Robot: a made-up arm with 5 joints.
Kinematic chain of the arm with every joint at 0, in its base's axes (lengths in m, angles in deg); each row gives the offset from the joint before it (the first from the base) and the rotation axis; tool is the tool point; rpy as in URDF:
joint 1: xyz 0.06 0 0.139 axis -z
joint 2: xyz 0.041 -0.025 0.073 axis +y
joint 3: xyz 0.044 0 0.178 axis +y
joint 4: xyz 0.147 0 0.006 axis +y
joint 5: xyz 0.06 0.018 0 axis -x
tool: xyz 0 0 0 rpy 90 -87.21 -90
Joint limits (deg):
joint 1: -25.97..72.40
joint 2: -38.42..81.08
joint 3: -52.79..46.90
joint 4: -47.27..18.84
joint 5: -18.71..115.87
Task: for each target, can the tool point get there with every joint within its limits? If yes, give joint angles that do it. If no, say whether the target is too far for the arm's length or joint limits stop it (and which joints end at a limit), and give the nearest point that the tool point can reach.
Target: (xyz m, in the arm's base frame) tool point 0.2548 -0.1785 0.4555
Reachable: yes | joints 40.97 -4.18 -3.67 -29.97 21.71
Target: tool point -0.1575 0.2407 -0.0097
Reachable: no: joint limits stop it (at a limit: joint 1, joint 2, joint 3, joint 4) | nearest point 0.1419 0.0321 0.0437 | short by 0.369 m
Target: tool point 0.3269 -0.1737 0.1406
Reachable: yes | joints 31.79 44.63 14.96 -13.22 9.02
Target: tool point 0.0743 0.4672 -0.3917
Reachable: no: too far | nearest point 0.2622 0.0907 -0.0110 | short by 0.567 m
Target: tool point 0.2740 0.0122 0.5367
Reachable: yes | joints -5.14 -6.36 -32.58 -10.96 16.12
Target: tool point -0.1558 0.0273 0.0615
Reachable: no: joint limits stop it (at a limit: joint 1, joint 2, joint 3, joint 4) | nearest point 0.0799 -0.0857 0.0437 | short by 0.262 m
